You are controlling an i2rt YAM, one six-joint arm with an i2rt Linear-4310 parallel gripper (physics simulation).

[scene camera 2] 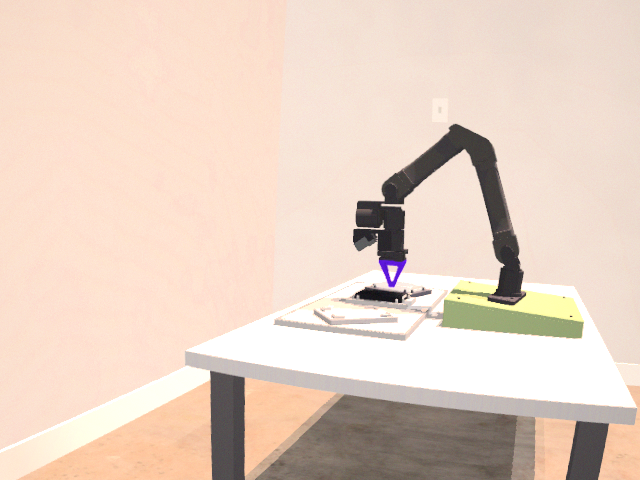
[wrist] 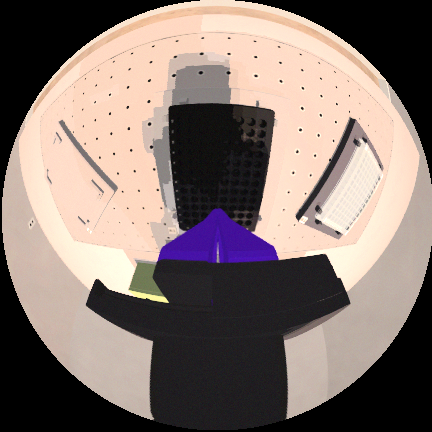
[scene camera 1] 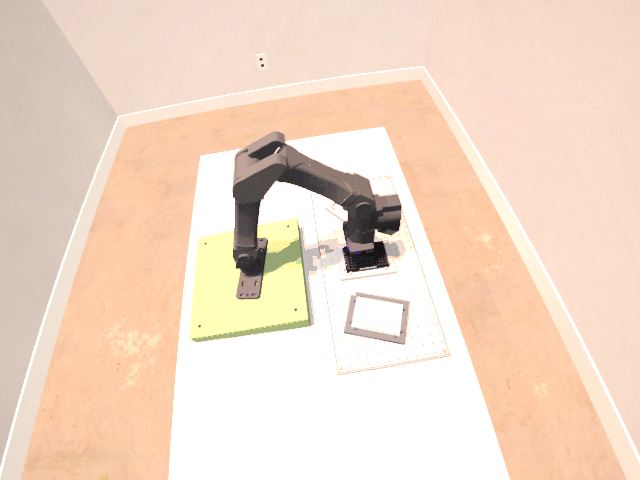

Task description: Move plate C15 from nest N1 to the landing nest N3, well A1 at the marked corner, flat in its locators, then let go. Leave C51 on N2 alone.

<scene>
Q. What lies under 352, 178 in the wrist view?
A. A grey-framed white tray.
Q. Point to a black well rack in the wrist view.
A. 219, 152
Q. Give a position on a black well rack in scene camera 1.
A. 377, 259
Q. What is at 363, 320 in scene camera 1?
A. A grey-framed white tray.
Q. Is my gripper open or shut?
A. Shut.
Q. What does my gripper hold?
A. Nothing.
</scene>
